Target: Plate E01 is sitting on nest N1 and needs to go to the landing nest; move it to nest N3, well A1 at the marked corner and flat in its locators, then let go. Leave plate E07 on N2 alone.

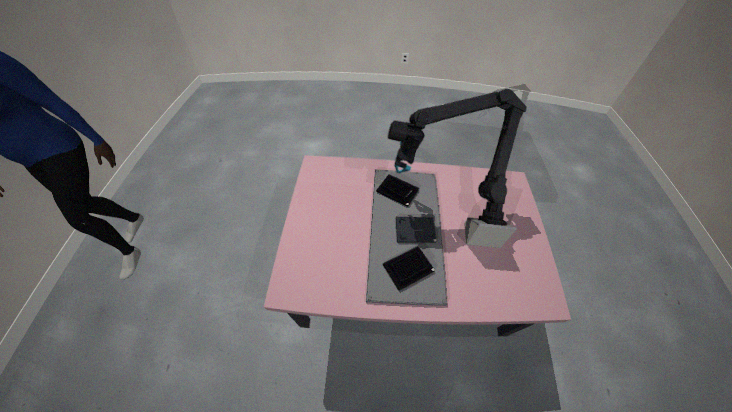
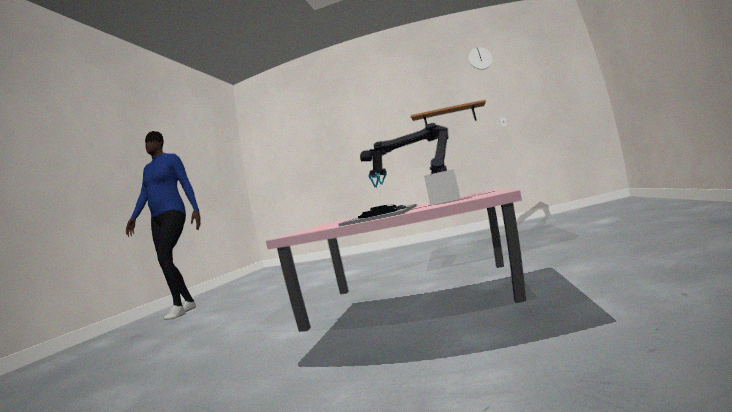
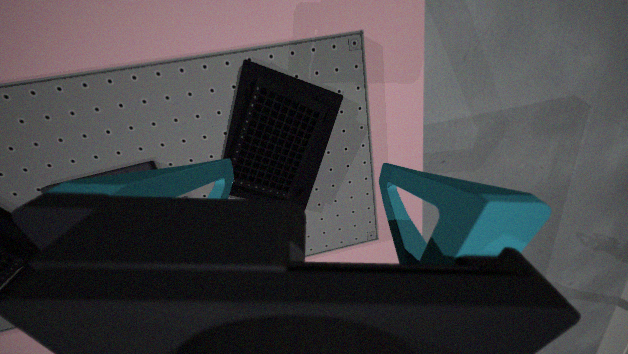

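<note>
Two black well plates sit on nests on the grey perforated board. One plate is at the board's back end, turned askew. The other plate is near the front end, also askew. A dark grey nest with no plate on it lies between them, partly in the arm's shadow. I cannot read labels that tell E01 from E07 or number the nests. My gripper is open and empty, with teal fingers, high above the board's back end near the back plate.
The board lies on a pink table. The arm's pale base block stands right of the board. A person in blue is on the floor left of the table. A wall shelf is behind the arm.
</note>
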